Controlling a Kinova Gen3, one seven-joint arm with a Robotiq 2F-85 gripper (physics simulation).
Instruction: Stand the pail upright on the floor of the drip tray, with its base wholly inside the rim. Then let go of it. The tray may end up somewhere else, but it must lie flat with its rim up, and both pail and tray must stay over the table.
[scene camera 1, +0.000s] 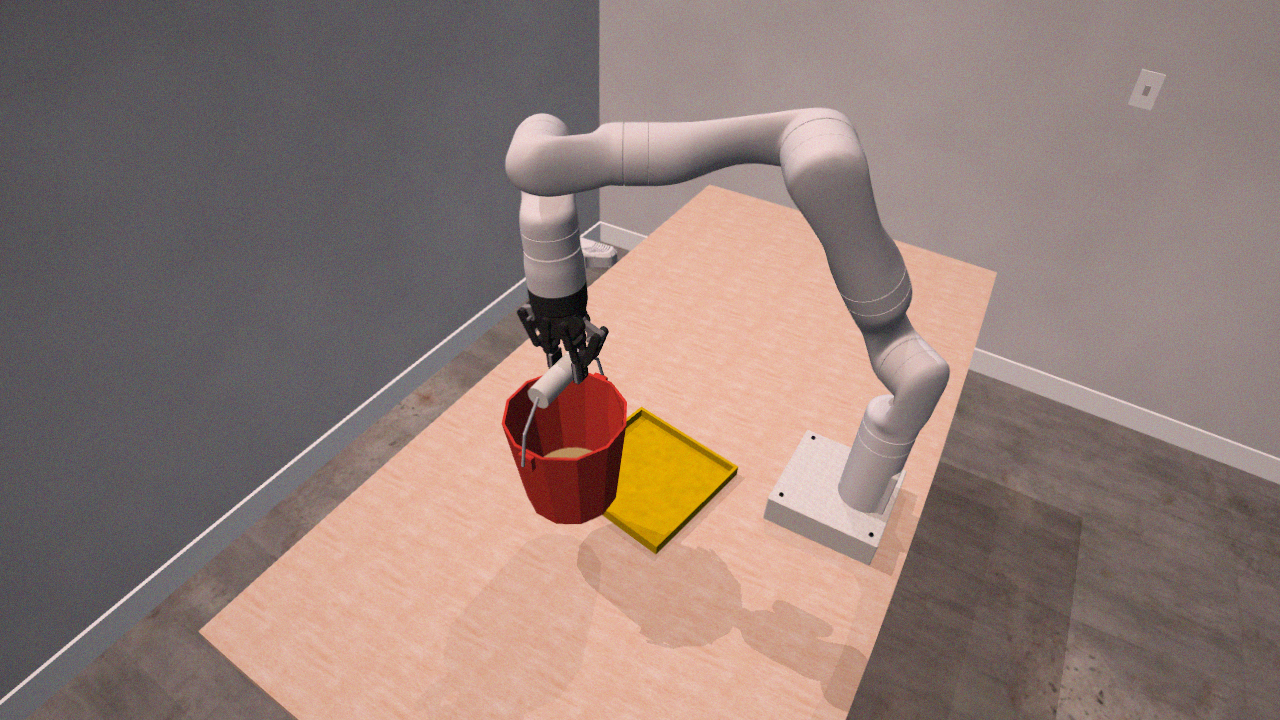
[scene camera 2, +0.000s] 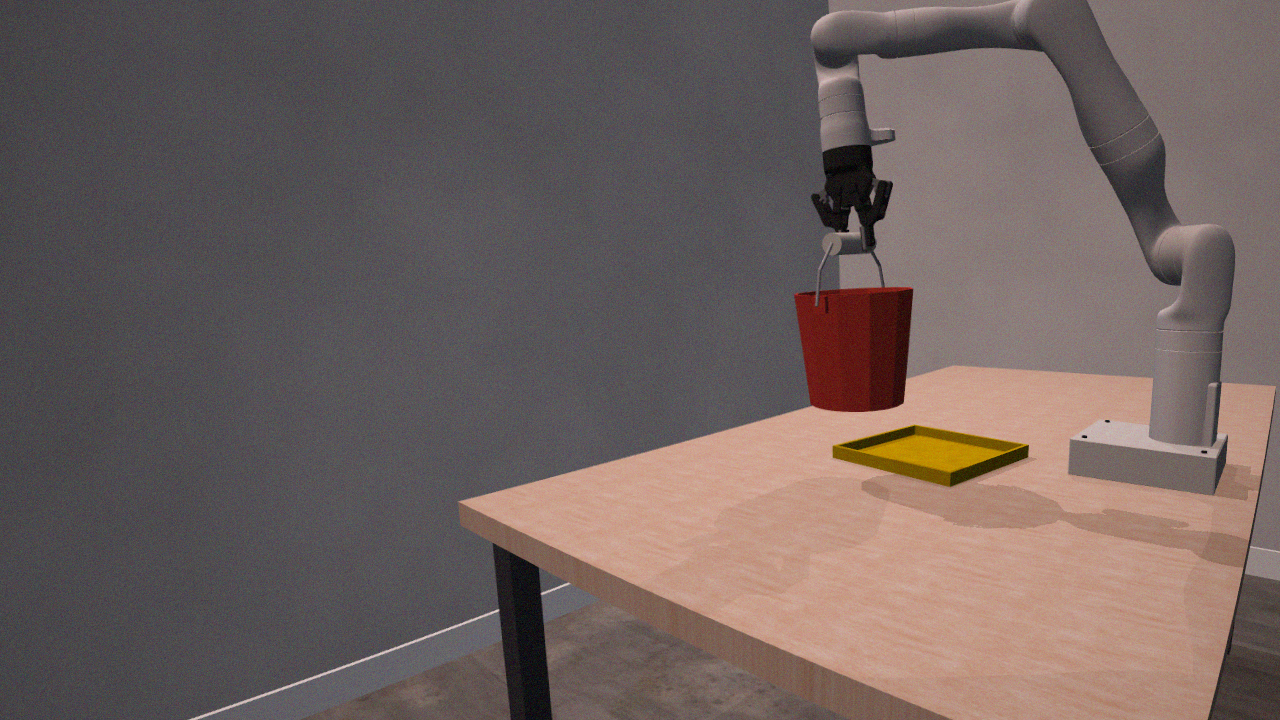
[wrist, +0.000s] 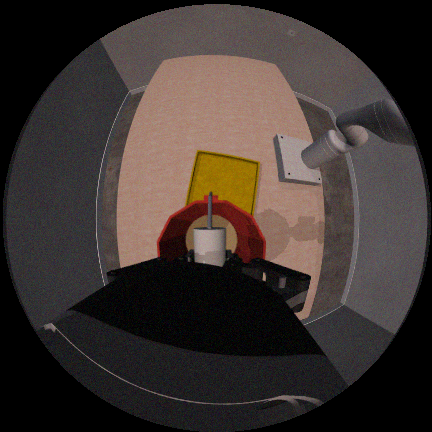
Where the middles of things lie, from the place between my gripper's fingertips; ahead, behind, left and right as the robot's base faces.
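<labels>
There is the yellow drip tray (scene camera 1: 666, 478), and counting from my hand I find it 17 cm to the right of, 4 cm behind and 35 cm below where my hand is.
</labels>
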